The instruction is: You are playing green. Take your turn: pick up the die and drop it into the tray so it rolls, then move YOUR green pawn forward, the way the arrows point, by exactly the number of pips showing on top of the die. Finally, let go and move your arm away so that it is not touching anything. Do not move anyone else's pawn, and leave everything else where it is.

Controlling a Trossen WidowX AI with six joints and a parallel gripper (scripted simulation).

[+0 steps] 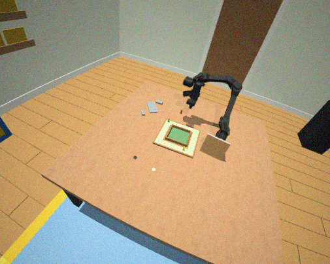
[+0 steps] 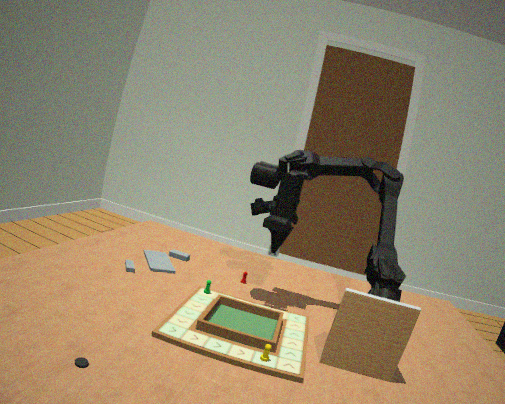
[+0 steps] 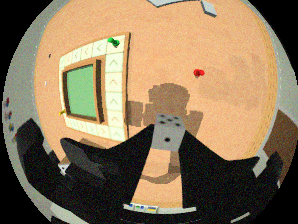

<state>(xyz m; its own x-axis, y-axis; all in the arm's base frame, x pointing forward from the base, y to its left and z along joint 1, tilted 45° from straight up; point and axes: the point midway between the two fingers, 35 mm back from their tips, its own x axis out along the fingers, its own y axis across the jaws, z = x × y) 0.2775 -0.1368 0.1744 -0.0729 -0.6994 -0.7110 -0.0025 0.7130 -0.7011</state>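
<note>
Right now the green pawn is 120 mm ahead of my gripper tip, 120 mm to the left of it and 100 mm below it. Round my gripper tip: red pawn: 70 mm ahead, 60 mm to the right, 110 mm below; then yellow pawn: 80 mm behind, 340 mm to the left, 100 mm below; then white die: right at my gripper tip.
</note>
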